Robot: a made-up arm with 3 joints.
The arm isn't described. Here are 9 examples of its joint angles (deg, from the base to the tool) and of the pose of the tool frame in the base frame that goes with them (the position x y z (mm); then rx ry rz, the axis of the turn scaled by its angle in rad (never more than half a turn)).
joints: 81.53 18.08 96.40
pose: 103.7 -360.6 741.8 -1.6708 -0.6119 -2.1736
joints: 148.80 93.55 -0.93
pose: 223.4 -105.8 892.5 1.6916 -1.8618 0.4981
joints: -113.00 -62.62 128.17
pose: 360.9 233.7 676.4 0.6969 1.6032 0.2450
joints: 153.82 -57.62 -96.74
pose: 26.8 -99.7 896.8 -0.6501 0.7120 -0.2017
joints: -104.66 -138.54 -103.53
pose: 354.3 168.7 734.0 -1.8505 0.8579 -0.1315
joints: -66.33 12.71 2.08
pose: 602.7 24.2 481.0 0.5752 -0.4713 0.6632
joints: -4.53 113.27 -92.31
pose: 488.0 -225.0 536.9 -1.4943 1.4488 1.0504
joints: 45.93 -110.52 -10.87
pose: 303.2 -340.6 424.4 1.2895 -0.4096 -0.4069
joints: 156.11 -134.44 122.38
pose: 81.7 -115.6 796.1 -1.0518 0.7833 2.4847
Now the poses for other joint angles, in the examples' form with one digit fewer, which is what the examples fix.
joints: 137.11 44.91 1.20
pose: 141 -114 943 -2.139 1.564 -1.298
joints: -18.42 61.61 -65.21
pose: 533 -233 493 -0.889 0.302 1.185
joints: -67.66 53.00 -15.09
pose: 591 -18 549 -0.169 -0.690 0.743
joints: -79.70 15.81 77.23
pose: 562 81 515 0.886 -0.042 -0.441
